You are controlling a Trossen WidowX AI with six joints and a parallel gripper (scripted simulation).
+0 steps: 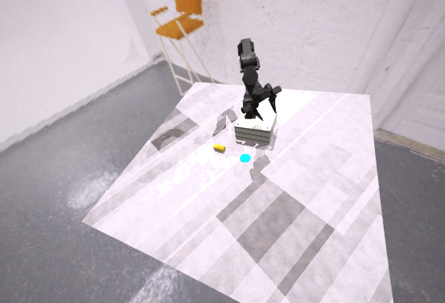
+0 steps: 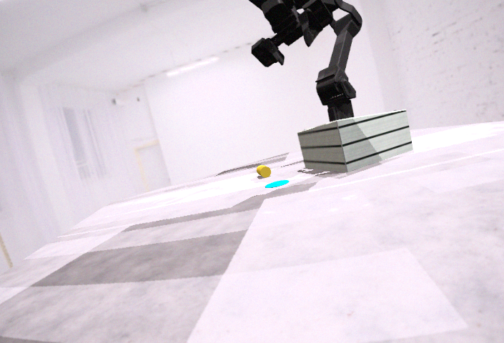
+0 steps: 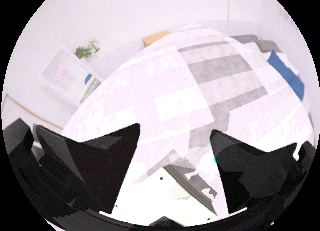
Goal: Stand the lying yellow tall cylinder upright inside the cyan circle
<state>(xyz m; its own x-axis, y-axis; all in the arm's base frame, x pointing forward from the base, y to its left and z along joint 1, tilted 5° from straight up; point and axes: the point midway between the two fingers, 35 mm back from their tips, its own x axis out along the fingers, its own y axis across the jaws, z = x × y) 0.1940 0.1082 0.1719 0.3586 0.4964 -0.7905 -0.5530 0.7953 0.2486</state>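
Right now my gripper tip is 1 cm short of the yellow tall cylinder, 28 cm to the left of it and 25 cm above it.
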